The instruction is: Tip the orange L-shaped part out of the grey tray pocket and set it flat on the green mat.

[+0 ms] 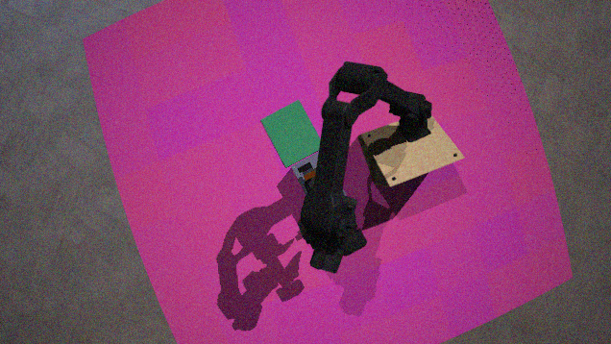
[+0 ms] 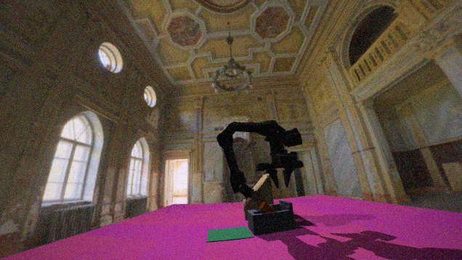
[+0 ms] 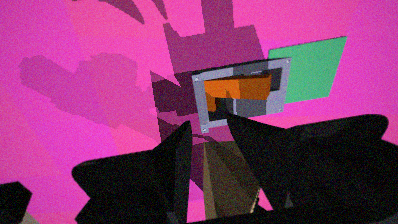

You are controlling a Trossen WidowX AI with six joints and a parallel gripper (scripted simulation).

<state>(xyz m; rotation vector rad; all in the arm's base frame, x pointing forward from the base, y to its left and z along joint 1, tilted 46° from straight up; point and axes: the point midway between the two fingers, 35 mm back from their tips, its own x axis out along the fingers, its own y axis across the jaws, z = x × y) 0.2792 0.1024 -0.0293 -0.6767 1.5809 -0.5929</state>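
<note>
My gripper tip is 100 mm above the orange l-shaped part and 40 mm to the left of it. The rest, counted from my gripper tip: green mat (220 mm to the right, 160 mm below, 10 mm ahead).
</note>
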